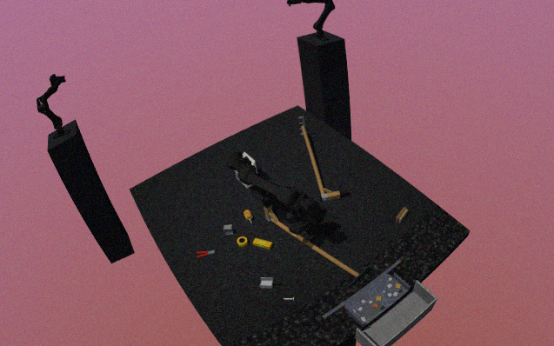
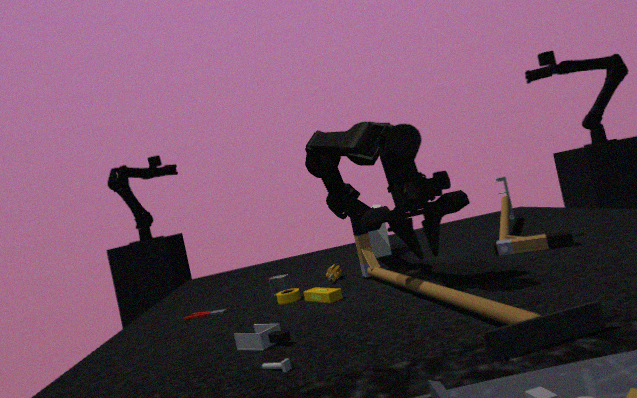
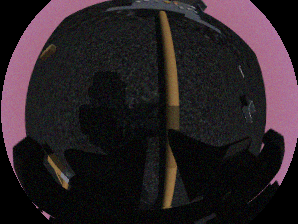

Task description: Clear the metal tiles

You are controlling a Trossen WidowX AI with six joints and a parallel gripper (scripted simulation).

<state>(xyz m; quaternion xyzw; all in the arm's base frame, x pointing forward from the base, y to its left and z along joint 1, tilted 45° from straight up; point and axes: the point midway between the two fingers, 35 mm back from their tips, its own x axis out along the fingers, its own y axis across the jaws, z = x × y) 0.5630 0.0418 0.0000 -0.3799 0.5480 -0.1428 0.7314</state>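
The long scraper is 30 mm to the right of my gripper tip and 30 mm ahead of it. Also, from my gripper tip: yellow tape ring (270 mm to the right, 190 mm behind, 50 mm below); then yellow block (200 mm to the right, 120 mm behind, 40 mm below); then yellow-handled screwdriver (320 mm behind, 170 mm to the right, 40 mm below).
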